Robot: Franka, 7 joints.
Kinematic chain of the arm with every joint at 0, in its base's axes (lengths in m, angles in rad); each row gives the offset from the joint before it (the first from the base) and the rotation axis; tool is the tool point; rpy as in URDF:
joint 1: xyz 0 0 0.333 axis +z
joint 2: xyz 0 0 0 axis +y
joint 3: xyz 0 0 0.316 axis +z
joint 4: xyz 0.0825 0 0 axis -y
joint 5: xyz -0.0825 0 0.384 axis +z
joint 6: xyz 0 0 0 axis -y
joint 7: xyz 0.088 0 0 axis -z
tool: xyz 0 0 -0.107 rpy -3.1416 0 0
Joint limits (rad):
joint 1: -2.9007..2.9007
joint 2: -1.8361..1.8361
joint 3: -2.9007..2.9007
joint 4: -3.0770..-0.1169
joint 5: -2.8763..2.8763
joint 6: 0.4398..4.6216
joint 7: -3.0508..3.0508
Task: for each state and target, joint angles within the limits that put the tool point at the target. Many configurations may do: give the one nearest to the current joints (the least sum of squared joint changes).
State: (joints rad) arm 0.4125 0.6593 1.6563 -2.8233 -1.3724 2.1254 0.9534
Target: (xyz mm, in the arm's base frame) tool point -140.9 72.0 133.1
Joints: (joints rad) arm 0.7253 0.7901 1.3436 -3.0770 -1.1309 1.9023 0.9534
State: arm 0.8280 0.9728 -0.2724 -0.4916 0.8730 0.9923 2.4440
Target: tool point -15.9 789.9 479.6
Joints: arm 1.4971 1.0679 -0.0670 -0.4054 1.0100 1.5710 2.4440
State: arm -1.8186 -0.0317 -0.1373 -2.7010 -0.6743 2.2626 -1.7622
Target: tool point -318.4 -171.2 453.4
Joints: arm -2.2127 -0.6876 -0.3400 -2.6472 -0.6871 2.0579 -1.7622
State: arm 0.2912 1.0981 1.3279 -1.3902 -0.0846 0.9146 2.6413
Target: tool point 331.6 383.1 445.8
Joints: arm -0.1362 0.9351 1.4158 -1.5019 -0.0526 0.6021 2.6413
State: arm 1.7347 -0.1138 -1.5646 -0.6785 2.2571 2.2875 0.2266
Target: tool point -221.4 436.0 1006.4
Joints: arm 2.0656 0.5600 -1.5175 -0.1169 2.2429 1.9136 0.2266
